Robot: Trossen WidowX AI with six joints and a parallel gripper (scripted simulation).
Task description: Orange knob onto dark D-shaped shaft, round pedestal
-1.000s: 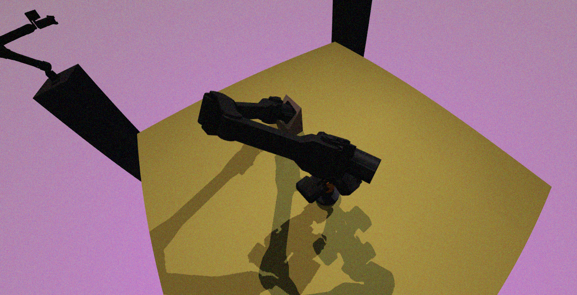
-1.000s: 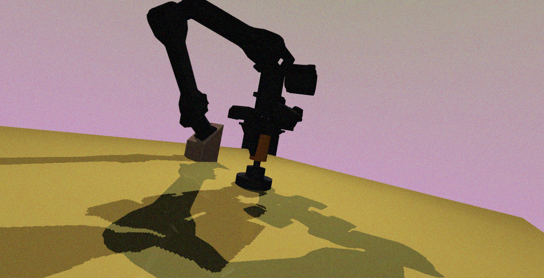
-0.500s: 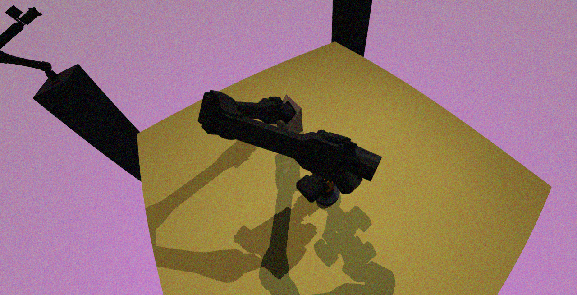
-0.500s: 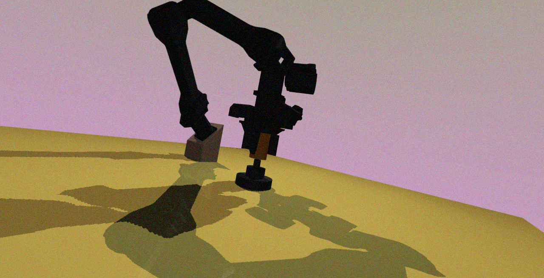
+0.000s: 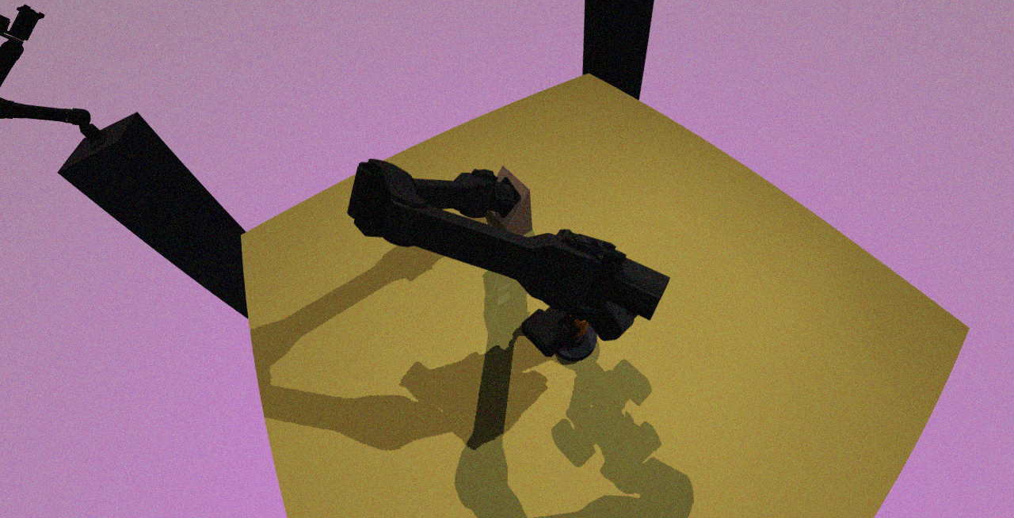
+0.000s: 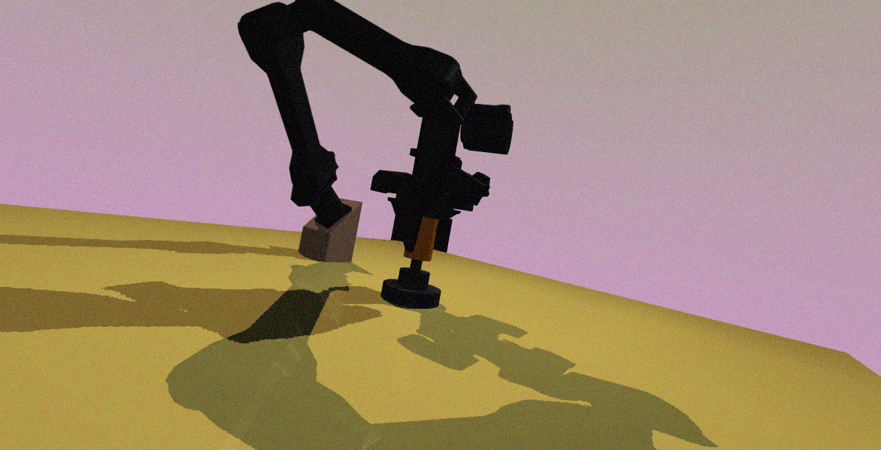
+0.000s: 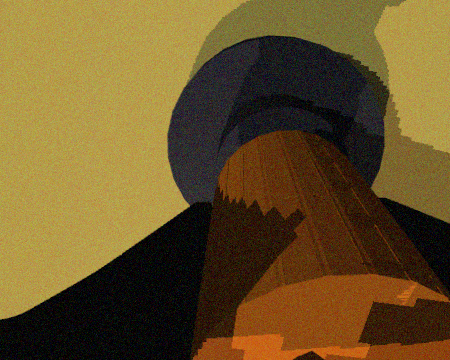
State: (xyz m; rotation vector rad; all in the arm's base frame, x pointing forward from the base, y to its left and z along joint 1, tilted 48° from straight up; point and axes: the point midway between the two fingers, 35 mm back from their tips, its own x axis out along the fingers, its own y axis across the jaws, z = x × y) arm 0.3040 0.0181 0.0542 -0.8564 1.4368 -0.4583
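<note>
Right now my gripper tip is 20 mm below the orange knob. Also, from my gripper tip: dark pedestal: 40 mm below.
</note>
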